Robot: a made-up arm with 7 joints.
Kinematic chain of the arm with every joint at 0, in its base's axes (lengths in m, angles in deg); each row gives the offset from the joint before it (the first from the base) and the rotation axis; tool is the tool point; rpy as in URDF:
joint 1: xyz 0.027 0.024 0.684 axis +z
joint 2: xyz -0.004 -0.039 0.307 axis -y
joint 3: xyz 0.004 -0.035 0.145 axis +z
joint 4: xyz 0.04 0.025 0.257 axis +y
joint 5: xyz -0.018 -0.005 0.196 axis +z
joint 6: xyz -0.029 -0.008 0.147 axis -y
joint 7: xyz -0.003 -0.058 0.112 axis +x
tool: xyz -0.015 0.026 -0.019 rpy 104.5 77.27 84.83
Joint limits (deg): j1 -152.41..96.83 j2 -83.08..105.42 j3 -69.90..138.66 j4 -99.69..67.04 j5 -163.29..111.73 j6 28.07..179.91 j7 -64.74..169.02
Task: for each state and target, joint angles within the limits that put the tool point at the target. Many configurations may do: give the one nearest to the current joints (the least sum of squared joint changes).
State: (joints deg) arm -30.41 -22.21 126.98 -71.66 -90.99 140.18 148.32
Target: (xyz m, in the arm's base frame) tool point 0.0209 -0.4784 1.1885
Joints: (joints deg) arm -47.60 -52.10 138.66 -66.14 -89.61 123.04 149.73
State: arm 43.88 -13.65 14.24 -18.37 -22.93 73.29 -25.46
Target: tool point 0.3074 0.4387 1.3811
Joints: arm 59.18 -75.55 -3.24 -34.82 -29.21 92.96 -23.78
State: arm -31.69 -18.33 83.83 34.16 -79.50 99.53 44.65
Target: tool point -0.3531 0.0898 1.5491
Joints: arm -1.97 20.37 99.09 36.02 -87.05 118.96 48.13
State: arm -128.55 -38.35 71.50 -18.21 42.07 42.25 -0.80
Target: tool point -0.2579 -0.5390 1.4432
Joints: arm -97.39 -47.67 77.55 -14.36 46.24 59.27 -4.94
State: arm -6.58 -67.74 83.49 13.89 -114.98 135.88 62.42
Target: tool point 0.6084 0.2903 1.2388
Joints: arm 18.19 -79.89 78.31 13.91 -114.95 111.02 61.25
